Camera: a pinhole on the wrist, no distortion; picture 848 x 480 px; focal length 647.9 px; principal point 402.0 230.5 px. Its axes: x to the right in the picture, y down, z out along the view. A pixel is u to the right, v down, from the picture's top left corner.
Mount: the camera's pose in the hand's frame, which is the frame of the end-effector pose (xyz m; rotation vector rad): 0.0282 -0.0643 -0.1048 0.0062 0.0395 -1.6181
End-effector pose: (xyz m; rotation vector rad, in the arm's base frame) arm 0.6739 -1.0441 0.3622 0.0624 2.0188 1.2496
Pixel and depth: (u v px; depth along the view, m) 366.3 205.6 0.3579
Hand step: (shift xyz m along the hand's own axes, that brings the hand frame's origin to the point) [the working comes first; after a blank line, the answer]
In the camera's frame: -0.0197 -0.0138 0.3579

0.0227 -0.0545 0.2537
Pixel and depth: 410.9 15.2 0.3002
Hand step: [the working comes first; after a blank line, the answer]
In the camera's frame: 0.0041 -0.0998 0.3002

-0.0655 -0.0725 0.1973
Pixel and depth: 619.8 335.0 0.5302
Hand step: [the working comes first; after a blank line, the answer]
In the camera's frame: 0.1782 0.0855 0.5302

0.1159 -0.2619 0.4181
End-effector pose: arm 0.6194 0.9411 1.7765 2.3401 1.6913 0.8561
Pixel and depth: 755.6 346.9 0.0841
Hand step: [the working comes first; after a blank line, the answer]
In the camera's frame: 0.0459 0.0151 0.0841

0.0428 -0.1133 -0.0224
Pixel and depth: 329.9 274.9 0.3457
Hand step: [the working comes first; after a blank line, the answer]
In the camera's frame: -0.0385 0.0237 0.3457

0.0607 -0.0372 0.2413
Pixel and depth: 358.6 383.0 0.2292
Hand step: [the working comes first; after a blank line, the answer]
In the camera's frame: -0.0154 0.0539 0.2292

0.0875 -0.0583 0.1235
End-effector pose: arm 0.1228 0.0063 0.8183 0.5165 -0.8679 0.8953
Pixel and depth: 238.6 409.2 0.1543
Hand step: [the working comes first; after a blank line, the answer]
In the camera's frame: -0.0389 0.0426 0.1543

0.0757 -0.0320 0.0496
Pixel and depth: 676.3 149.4 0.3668
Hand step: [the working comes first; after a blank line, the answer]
In the camera's frame: 0.1553 -0.0459 0.3668

-0.0176 -0.2280 0.2584
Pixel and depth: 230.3 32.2 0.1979
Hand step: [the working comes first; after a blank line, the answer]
In the camera's frame: -0.0524 -0.0606 0.1979

-0.0258 -0.0149 0.0958
